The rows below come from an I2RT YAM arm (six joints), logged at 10 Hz.
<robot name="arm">
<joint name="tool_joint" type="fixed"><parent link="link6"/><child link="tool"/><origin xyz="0 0 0" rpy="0 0 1.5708"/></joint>
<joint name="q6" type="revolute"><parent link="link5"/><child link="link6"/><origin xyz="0.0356 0 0.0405" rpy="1.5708 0 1.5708"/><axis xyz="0 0 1"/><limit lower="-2.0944" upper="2.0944"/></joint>
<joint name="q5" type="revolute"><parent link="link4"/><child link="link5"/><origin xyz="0.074 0.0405 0.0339" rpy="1.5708 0 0"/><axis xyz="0 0 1"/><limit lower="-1.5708" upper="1.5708"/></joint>
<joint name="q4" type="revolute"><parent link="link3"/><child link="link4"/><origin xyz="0.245 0.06 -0.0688"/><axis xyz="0 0 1"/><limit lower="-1.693" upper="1.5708"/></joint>
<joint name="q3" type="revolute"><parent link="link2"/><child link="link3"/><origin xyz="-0.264 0 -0.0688" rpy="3.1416 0 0"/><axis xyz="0 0 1"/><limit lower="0" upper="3.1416"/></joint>
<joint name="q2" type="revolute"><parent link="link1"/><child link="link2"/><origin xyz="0.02 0.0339 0.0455" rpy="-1.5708 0 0"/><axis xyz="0 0 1"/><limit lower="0" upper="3.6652"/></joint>
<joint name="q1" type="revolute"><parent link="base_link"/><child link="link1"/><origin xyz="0 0 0.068"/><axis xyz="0 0 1"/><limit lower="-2.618" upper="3.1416"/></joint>
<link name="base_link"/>
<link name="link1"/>
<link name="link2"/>
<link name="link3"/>
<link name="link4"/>
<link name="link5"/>
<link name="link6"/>
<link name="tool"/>
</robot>
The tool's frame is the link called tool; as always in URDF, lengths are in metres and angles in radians.
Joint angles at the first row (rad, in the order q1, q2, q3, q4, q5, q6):
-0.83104, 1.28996, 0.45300, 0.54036, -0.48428, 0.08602
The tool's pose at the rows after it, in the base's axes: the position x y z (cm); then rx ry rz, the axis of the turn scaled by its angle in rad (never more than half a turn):
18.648 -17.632 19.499 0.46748 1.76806 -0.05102
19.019 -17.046 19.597 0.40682 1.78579 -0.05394
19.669 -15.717 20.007 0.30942 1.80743 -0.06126
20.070 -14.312 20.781 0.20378 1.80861 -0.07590
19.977 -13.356 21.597 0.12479 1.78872 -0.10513
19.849 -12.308 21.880 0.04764 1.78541 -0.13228
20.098 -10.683 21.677 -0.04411 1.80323 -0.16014
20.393 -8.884 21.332 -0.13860 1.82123 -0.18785
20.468 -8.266 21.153 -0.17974 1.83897 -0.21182
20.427 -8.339 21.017 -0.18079 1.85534 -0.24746
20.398 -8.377 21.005 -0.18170 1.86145 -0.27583
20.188 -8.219 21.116 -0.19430 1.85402 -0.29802
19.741 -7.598 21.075 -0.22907 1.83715 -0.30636
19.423 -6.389 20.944 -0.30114 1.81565 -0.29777
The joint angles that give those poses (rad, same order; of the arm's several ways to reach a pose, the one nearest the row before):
-0.82533, 1.28958, 0.45414, 0.53883, -0.51137, 0.07381
-0.79975, 1.28003, 0.45452, 0.52473, -0.51746, 0.03339
-0.74328, 1.24800, 0.45452, 0.49154, -0.51019, -0.02498
-0.68952, 1.19995, 0.45418, 0.46061, -0.50603, -0.08259
-0.66094, 1.14882, 0.44841, 0.44730, -0.50415, -0.12799
-0.62772, 1.10532, 0.43469, 0.42744, -0.49649, -0.18292
-0.55756, 1.07213, 0.41715, 0.39805, -0.45647, -0.25197
-0.47360, 1.04503, 0.39881, 0.37212, -0.40264, -0.31872
-0.44272, 1.03591, 0.39580, 0.34770, -0.37367, -0.35840
-0.44229, 1.03591, 0.39578, 0.33552, -0.34578, -0.38166
-0.44116, 1.03397, 0.39578, 0.33130, -0.32442, -0.39730
-0.43700, 1.01608, 0.38929, 0.32904, -0.31341, -0.41334
-0.41907, 0.97869, 0.36680, 0.32826, -0.31187, -0.43241
-0.37136, 0.93788, 0.34199, 0.32294, -0.31261, -0.46216

